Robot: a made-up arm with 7 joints.
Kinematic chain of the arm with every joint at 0, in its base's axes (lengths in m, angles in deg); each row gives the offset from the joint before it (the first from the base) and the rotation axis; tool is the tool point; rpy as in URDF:
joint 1: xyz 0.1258 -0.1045 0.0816 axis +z
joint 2: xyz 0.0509 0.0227 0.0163 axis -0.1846 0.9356 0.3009
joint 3: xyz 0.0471 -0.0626 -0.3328 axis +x
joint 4: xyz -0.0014 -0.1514 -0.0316 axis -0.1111 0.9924 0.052
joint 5: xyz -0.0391 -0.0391 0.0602 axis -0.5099 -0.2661 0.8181
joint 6: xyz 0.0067 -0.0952 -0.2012 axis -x
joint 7: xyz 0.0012 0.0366 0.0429 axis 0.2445 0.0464 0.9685
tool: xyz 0.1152 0.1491 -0.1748 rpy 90 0 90
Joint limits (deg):
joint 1: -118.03..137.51
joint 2: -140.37..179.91
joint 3: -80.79..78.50
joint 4: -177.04..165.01
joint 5: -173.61..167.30
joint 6: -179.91..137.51
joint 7: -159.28..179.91
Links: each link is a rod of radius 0.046 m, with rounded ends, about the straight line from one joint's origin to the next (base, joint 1, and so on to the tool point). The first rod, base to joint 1, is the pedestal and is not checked.
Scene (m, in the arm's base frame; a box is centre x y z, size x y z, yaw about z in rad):
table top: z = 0
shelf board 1: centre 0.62 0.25 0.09 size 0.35 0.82 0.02 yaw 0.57
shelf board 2: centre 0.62 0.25 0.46 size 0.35 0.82 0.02 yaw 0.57
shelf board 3: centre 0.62 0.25 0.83 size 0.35 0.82 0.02 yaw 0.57
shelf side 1: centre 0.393 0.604 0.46 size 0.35 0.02 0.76 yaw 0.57
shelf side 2: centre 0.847 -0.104 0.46 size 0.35 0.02 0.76 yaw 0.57
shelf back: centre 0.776 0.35 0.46 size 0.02 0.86 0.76 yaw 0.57
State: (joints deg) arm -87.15 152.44 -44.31 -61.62 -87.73 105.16 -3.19
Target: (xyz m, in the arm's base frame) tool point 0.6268 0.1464 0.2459
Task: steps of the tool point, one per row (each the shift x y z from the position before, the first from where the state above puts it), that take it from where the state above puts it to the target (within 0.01 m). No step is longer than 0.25 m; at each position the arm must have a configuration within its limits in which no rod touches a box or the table.
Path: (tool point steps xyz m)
1: -0.0140 -0.2290 0.0128
2: 0.0766 -0.2176 0.0078
3: 0.1539 -0.1684 0.0057
4: 0.2026 -0.0914 0.0061
5: 0.2131 -0.0027 0.0093
6: 0.1939 0.0798 -0.0020
7: 0.1308 0.1432 -0.0032
8: 0.0514 0.1684 -0.0053
9: -0.0236 0.1551 -0.0083
10: -0.0776 0.1129 -0.0118
11: 0.0747 0.0290 -0.0021
12: 0.0672 0.0338 -0.0040
13: 0.0558 0.0403 -0.0003
14: 0.0399 0.0492 0.0064

